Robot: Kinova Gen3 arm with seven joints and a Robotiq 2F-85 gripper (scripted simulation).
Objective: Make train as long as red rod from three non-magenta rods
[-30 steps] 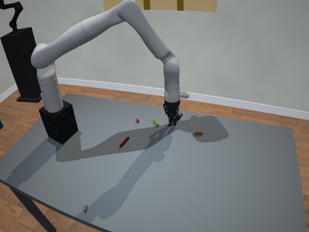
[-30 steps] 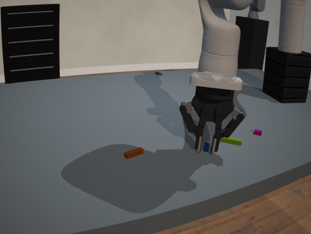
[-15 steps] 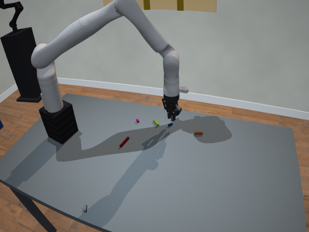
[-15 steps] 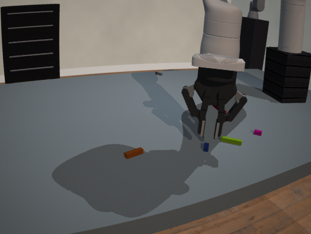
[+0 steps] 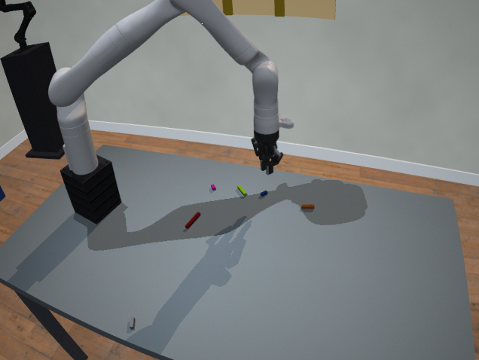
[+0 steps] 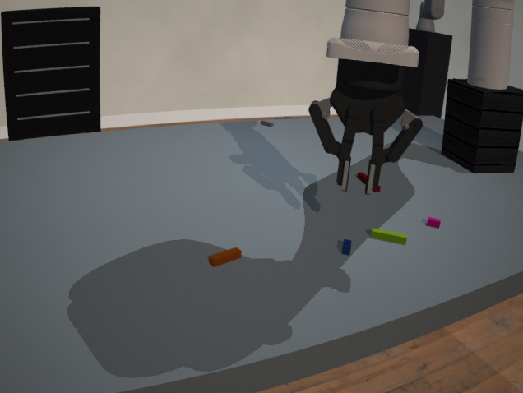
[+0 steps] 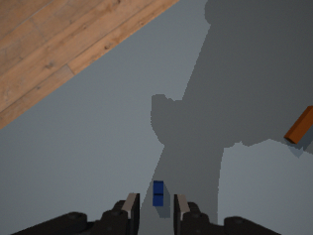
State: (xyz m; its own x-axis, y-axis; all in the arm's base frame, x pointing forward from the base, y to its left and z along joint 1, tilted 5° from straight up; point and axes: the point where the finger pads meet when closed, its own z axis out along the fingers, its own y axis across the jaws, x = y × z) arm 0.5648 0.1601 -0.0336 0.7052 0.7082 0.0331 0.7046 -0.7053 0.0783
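Right now my hand is 80 mm past the lime rod and 100 mm above it. From my hand the other things lie so: magenta rod 190 mm behind, 100 mm below; then red rod 210 mm behind, 170 mm to the right, 100 mm below; then orange rod 140 mm ahead, 60 mm to the right, 100 mm below.
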